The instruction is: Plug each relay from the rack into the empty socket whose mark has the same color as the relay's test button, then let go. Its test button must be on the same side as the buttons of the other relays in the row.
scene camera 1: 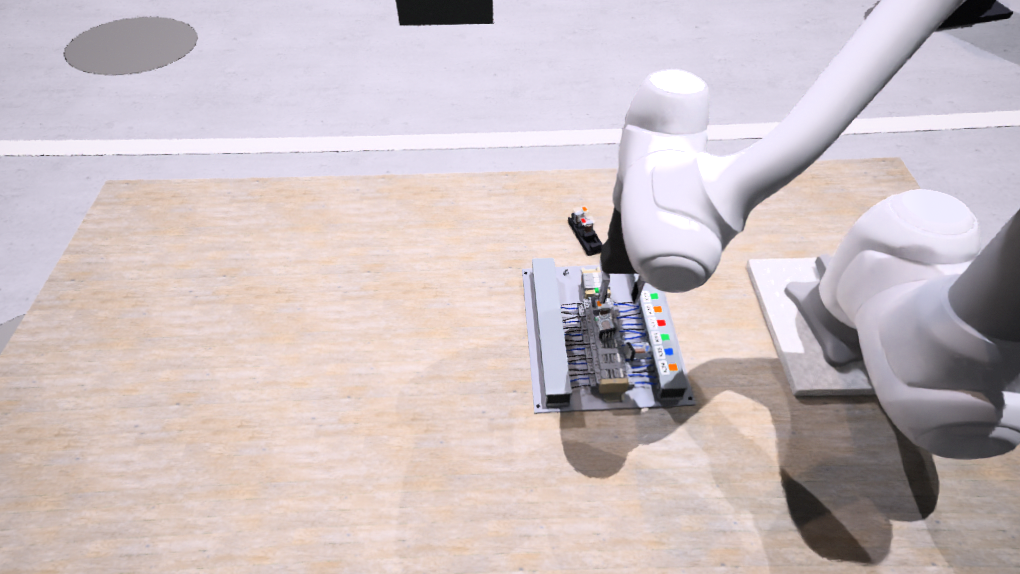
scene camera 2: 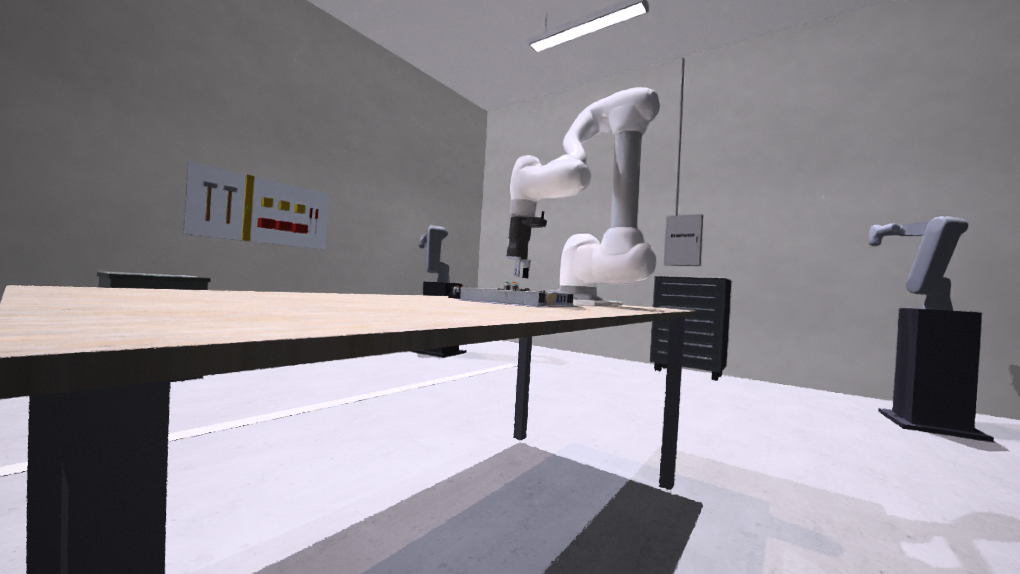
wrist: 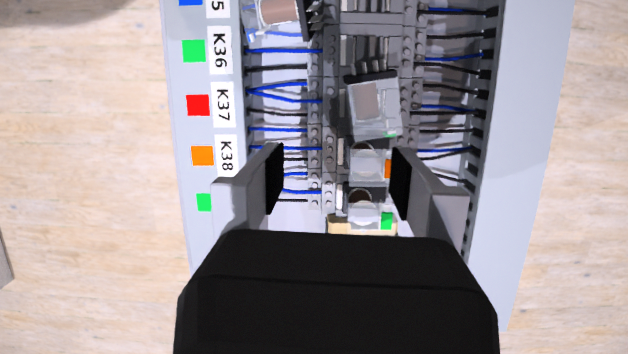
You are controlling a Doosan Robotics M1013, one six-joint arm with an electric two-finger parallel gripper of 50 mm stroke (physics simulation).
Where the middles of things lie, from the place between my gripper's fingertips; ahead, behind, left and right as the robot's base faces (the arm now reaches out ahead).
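Scene:
Grey panel [scene camera 1: 642,395]: 20 mm ahead of my hand, 90 mm below it.

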